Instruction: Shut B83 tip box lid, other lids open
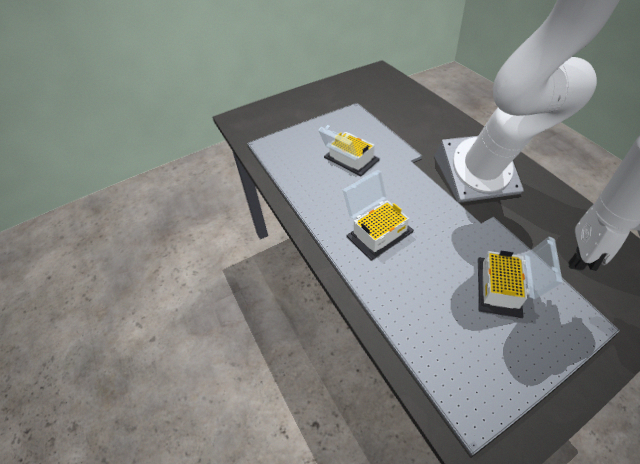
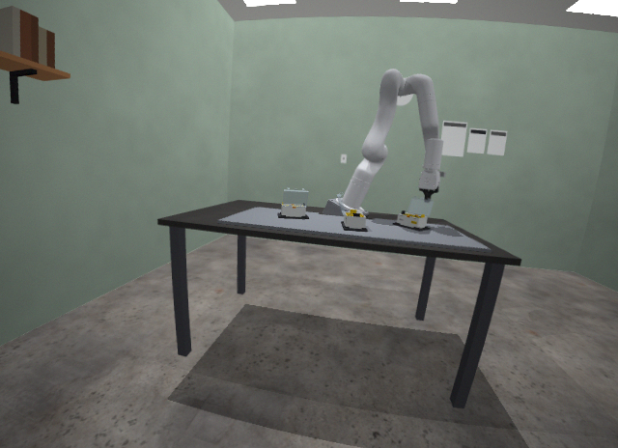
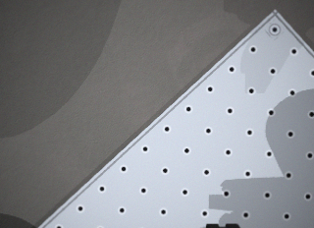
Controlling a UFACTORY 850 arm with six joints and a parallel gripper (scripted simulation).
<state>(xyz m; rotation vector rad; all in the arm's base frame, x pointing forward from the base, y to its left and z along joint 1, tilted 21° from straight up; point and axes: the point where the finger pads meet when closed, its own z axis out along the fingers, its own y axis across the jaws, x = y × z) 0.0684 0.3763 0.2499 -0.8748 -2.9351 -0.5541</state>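
The tip box lies 100 mm ahead of my hand, 70 mm to the right of it and 70 mm below it.
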